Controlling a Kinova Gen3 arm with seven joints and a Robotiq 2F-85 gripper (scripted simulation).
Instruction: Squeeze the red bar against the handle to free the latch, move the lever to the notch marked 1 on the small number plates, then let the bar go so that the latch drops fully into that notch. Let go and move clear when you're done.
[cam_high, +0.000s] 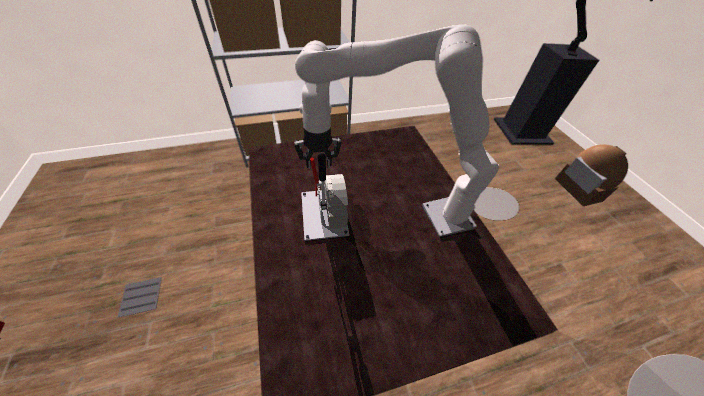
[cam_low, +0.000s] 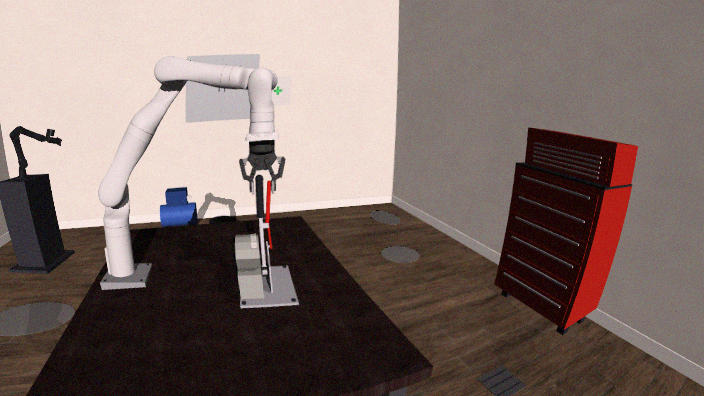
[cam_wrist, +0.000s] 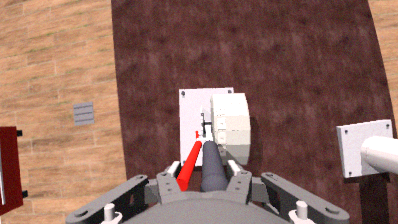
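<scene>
The red bar is 11 cm below my hand, 1 cm to the right of it and 1 cm ahead of it.
</scene>
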